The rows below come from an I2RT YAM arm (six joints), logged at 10 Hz.
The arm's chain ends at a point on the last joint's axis. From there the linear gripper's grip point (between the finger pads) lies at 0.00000 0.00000 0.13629 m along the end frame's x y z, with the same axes.
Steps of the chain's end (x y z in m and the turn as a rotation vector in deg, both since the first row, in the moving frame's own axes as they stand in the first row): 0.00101, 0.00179, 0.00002, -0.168, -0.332, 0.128; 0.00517, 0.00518, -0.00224, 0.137, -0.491, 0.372; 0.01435, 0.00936, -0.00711, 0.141, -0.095, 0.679; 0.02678, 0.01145, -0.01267, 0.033, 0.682, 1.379; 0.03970, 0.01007, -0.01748, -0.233, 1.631, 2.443; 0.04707, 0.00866, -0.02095, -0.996, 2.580, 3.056
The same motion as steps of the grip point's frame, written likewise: 0.00022, 0.00219, 0.00002, -0.168, -0.332, 0.128; 0.00400, 0.00485, -0.00225, 0.137, -0.491, 0.372; 0.01413, 0.00902, -0.00711, 0.141, -0.095, 0.679; 0.02840, 0.01139, -0.01268, 0.033, 0.682, 1.379; 0.04357, 0.01071, -0.01754, -0.233, 1.631, 2.443; 0.05314, 0.01119, -0.02111, -0.996, 2.580, 3.056
